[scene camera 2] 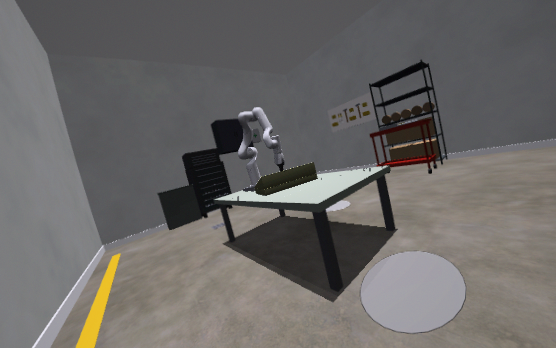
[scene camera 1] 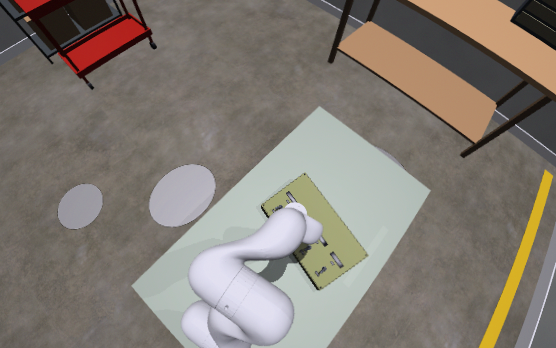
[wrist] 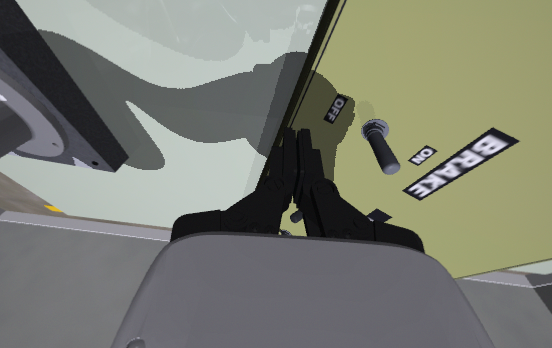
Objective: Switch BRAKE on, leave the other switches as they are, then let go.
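The olive switch panel [scene camera 1: 325,215] [scene camera 2: 287,179] [wrist: 450,75] lies on the table. In the wrist view, the BRAKE switch [wrist: 384,152] has a dark lever between its OFF label [wrist: 336,108] and its ON label [wrist: 422,155]. The lever's end points down the view; I cannot tell for sure which side it is tipped to. My gripper [scene camera 2: 281,167] [wrist: 293,145] is shut and empty. Its tips show by the panel's edge, on the OFF side of the BRAKE switch and apart from its lever. In scene camera 1 the arm hides the gripper and part of the panel.
Another switch's lever [wrist: 296,216] shows between the finger linkages. In scene camera 1, more switches stand at the panel's near end [scene camera 1: 321,271] and far end [scene camera 1: 276,208]. The table [scene camera 1: 350,165] [scene camera 2: 345,185] carries the panel. A red cart [scene camera 1: 107,46] stands away from it.
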